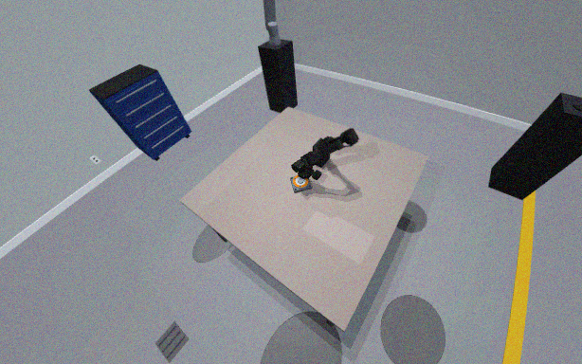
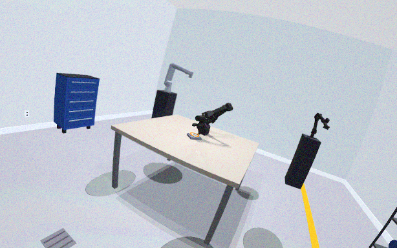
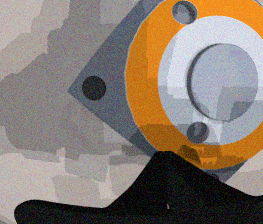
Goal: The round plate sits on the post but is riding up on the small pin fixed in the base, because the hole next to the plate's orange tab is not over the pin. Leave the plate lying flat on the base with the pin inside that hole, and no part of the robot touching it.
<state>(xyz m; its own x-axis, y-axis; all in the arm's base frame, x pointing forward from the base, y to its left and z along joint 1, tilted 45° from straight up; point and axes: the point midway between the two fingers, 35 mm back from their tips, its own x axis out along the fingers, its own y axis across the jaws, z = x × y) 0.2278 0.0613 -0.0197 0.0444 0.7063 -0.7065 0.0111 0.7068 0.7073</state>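
Now: gripper tip 2 cm short of the round plate and 2 cm to the left of it.
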